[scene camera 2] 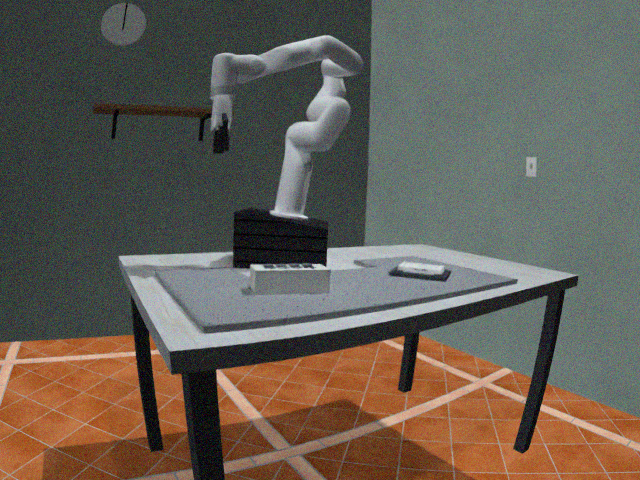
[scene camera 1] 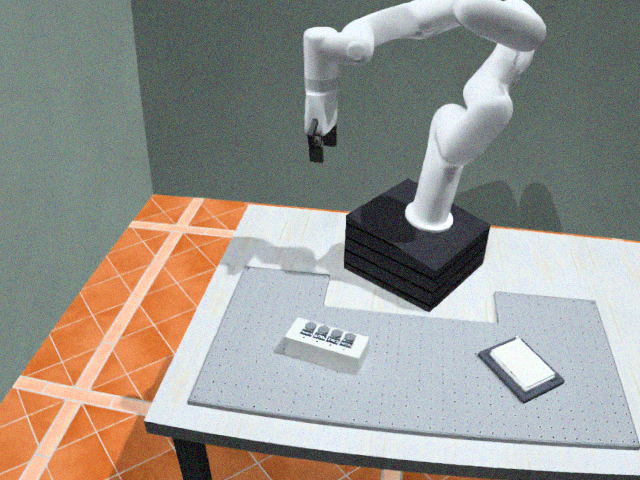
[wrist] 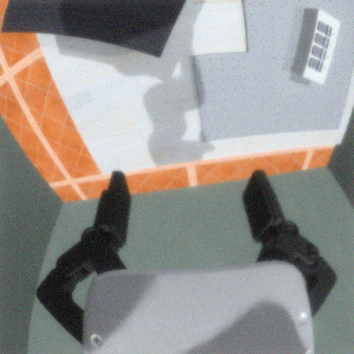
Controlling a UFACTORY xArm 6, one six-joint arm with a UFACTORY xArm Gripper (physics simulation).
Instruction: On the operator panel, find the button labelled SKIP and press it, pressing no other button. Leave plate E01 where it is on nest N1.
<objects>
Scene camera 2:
my gripper: 220,152
operator panel: 304,279
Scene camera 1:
my gripper: 323,153
white plate E01: 521,364
operator panel: 339,354
dark nest N1: 493,365
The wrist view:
my gripper: 189,183
</objects>
